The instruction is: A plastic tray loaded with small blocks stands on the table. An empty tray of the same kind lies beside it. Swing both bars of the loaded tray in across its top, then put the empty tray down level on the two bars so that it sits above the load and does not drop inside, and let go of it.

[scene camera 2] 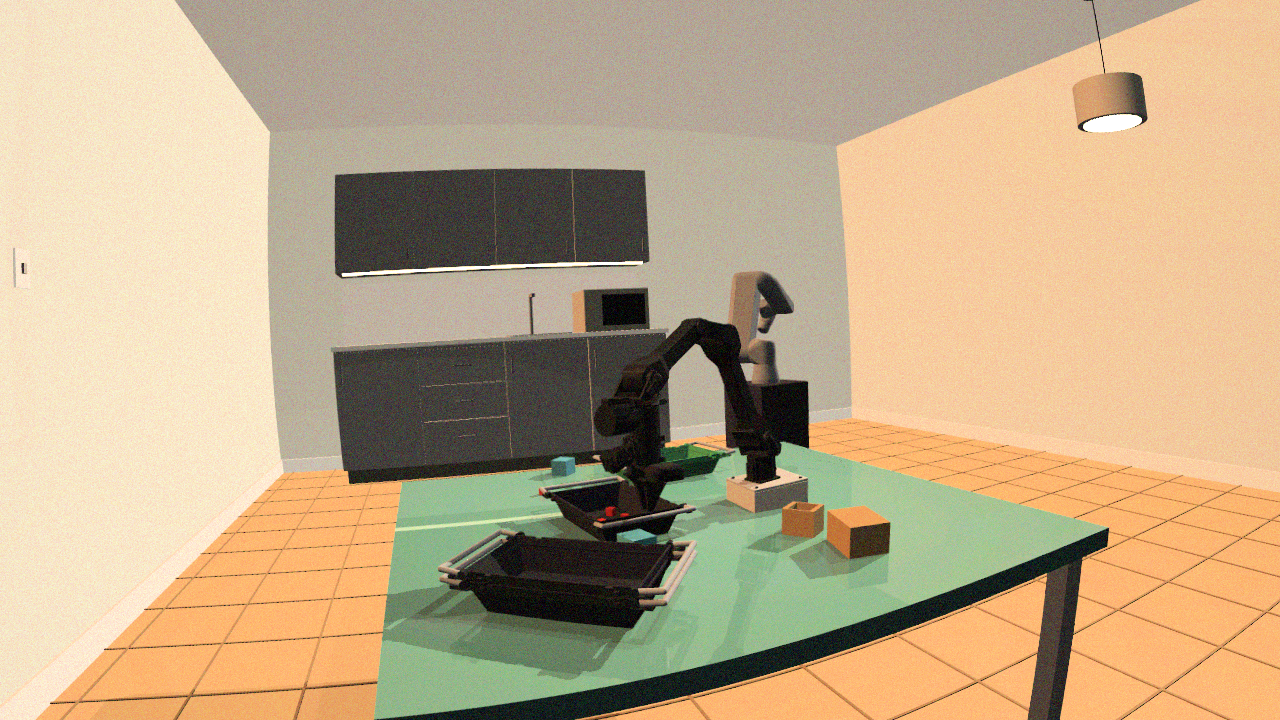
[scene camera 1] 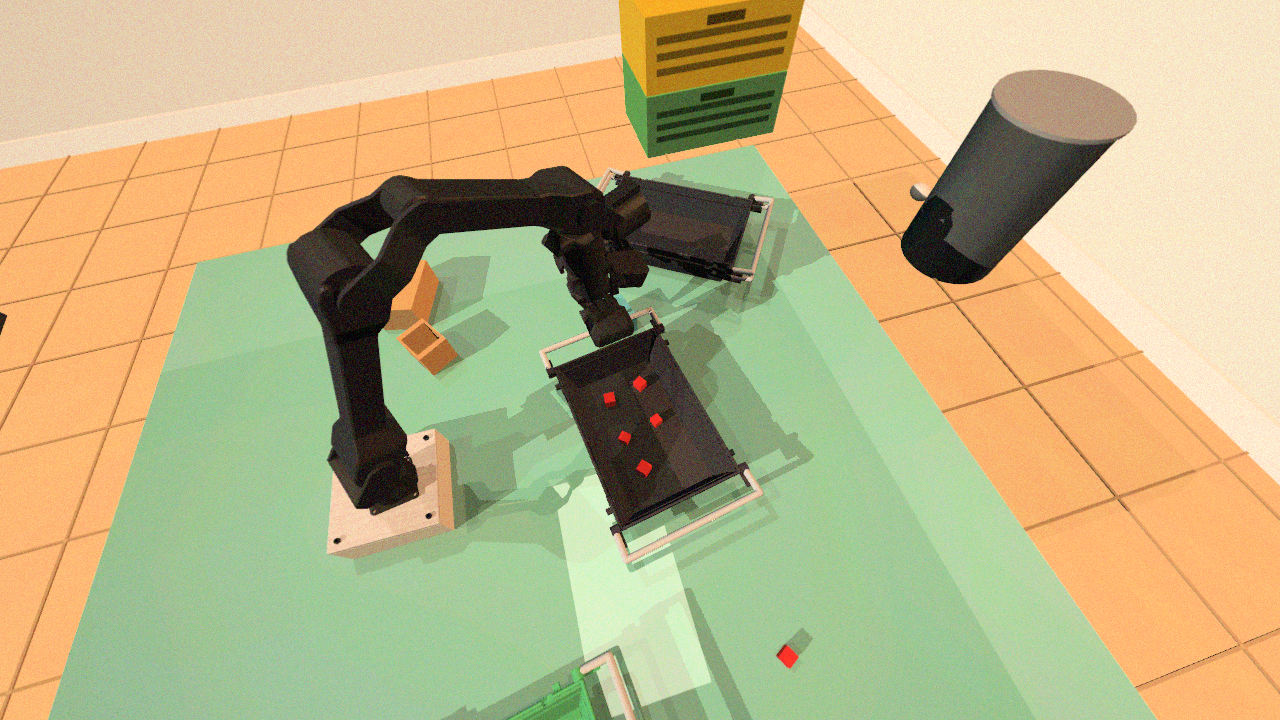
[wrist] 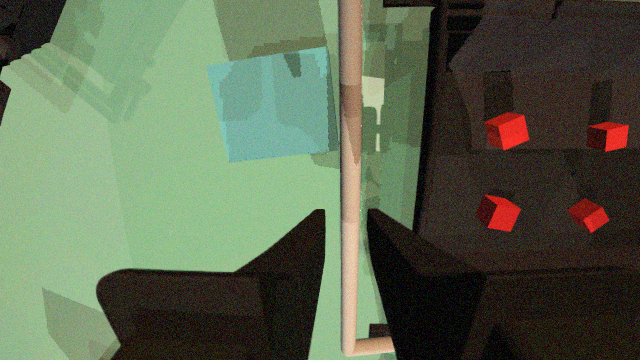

Labels:
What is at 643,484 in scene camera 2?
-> My gripper.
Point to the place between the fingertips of my gripper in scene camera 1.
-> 598,322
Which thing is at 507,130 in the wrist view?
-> A red block.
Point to a green tray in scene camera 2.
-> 694,460

